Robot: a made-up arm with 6 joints. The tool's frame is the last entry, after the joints. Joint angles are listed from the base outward.
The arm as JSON. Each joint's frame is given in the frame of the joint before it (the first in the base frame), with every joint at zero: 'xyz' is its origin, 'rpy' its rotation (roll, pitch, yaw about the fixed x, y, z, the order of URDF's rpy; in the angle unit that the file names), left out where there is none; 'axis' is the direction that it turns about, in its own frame. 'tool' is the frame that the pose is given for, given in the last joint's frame.
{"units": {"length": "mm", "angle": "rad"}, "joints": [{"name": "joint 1", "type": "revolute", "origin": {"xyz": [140.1, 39.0, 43.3], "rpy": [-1.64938, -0.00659, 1.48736]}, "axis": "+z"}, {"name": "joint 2", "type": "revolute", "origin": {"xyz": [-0.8, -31.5, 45.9], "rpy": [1.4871, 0.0, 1.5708]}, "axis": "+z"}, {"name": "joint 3", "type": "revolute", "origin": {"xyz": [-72.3, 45.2, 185.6], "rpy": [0.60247, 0.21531, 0.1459]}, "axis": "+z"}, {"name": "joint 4", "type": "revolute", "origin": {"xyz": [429.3, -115.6, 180.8], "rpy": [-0.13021, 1.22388, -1.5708]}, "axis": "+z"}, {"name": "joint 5", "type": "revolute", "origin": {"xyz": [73.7, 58.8, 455.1], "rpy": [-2.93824, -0.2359, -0.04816]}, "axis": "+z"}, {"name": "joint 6", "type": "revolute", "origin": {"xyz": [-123.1, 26.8, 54.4], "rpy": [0.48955, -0.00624, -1.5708]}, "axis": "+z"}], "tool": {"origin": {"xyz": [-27.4, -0.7, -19.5], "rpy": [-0.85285, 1.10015, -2.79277]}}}
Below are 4 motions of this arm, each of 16 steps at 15 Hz.
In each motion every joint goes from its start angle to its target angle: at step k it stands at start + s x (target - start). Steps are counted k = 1, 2, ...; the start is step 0. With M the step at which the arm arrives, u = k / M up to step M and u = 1 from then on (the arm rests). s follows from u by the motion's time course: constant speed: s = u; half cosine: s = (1 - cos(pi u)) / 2; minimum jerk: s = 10 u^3 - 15 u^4 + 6 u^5.
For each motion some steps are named. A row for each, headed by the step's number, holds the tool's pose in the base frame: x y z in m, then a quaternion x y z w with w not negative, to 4 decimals.
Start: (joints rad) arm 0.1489 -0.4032 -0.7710 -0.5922 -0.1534 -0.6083
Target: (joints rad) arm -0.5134 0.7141 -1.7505 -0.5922 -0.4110 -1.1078
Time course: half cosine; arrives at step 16
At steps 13, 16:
13: 0.7889 0.2521 0.3653 -0.2330 -0.6205 -0.2176 0.7165
16: 0.7886 0.2749 0.3761 -0.1792 -0.6192 -0.2001 0.7379

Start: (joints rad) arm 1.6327 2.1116 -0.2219 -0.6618 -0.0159 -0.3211
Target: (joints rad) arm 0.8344 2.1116 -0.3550 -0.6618 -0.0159 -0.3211
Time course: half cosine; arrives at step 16
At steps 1, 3, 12, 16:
1: -0.5299 -0.1368 0.0143 0.6736 -0.7171 -0.1697 0.0562
3: -0.5268 -0.1442 0.0013 0.6798 -0.7071 -0.1917 0.0348
12: -0.4843 -0.1634 -0.1681 -0.7051 0.5595 0.3915 0.1911
16: -0.4742 -0.1524 -0.2037 -0.7017 0.5234 0.4229 0.2341

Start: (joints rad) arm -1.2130 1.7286 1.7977 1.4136 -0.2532 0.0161
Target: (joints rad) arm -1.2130 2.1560 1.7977 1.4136 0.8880 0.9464
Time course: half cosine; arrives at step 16
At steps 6, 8, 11, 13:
6: -0.2836 -0.1457 0.8011 0.3449 -0.8469 -0.3992 0.0667
8: -0.2619 -0.1386 0.8277 0.3159 -0.7558 -0.5629 0.1100
11: -0.2282 -0.1328 0.8788 0.2373 -0.5796 -0.7552 0.1935
13: -0.2083 -0.1329 0.9084 0.1832 -0.4769 -0.8256 0.2398

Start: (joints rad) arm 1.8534 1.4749 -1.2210 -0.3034 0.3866 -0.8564
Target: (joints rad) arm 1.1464 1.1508 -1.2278 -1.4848 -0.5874 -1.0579
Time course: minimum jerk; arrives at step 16
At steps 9, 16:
9: 0.5072 -0.4830 -0.1885 -0.9436 -0.0629 0.3080 0.1042
16: 0.5923 -0.3139 -0.3146 -0.9409 -0.1412 0.2489 0.1810

